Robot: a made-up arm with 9 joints. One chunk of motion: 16 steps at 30 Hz.
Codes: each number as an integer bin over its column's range. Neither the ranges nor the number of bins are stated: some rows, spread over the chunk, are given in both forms.
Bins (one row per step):
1: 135 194 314 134 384 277 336 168 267
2: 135 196 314 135 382 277 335 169 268
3: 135 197 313 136 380 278 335 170 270
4: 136 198 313 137 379 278 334 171 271
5: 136 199 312 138 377 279 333 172 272
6: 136 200 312 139 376 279 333 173 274
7: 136 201 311 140 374 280 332 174 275
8: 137 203 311 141 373 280 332 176 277
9: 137 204 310 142 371 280 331 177 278
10: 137 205 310 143 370 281 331 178 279
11: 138 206 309 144 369 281 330 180 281
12: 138 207 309 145 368 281 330 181 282
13: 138 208 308 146 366 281 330 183 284
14: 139 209 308 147 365 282 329 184 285
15: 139 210 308 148 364 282 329 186 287
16: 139 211 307 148 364 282 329 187 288
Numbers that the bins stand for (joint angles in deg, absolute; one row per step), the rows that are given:
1: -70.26 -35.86 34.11 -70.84 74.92 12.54 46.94 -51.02 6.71
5: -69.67 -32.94 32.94 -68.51 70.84 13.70 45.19 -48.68 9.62
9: -69.09 -30.03 31.78 -66.18 67.34 14.28 44.02 -45.77 13.12
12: -68.51 -28.28 31.19 -64.43 65.59 14.87 43.44 -43.44 15.45
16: -67.93 -25.95 30.03 -62.68 63.26 15.45 42.85 -39.94 18.95
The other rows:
2: -70.26 -34.69 34.11 -70.26 73.76 12.54 46.35 -50.43 7.29
3: -70.26 -34.11 33.53 -69.67 72.59 13.12 46.35 -49.85 8.45
4: -69.67 -33.53 33.53 -69.09 72.01 13.12 45.77 -49.27 9.04
6: -69.67 -32.36 32.94 -67.93 70.26 13.70 45.19 -48.10 10.79
7: -69.67 -31.78 32.36 -67.34 69.09 14.28 44.60 -47.52 11.37
8: -69.09 -30.61 32.36 -66.76 68.51 14.28 44.60 -46.35 12.54
10: -69.09 -29.44 31.78 -65.59 66.76 14.87 44.02 -45.19 13.70
11: -68.51 -28.86 31.19 -65.01 66.18 14.87 43.44 -44.02 14.87
13: -68.51 -27.70 30.61 -63.84 64.43 14.87 43.44 -42.27 16.62
14: -67.93 -27.11 30.61 -63.26 63.84 15.45 42.85 -41.69 17.20
15: -67.93 -26.53 30.61 -62.68 63.26 15.45 42.85 -40.52 18.37

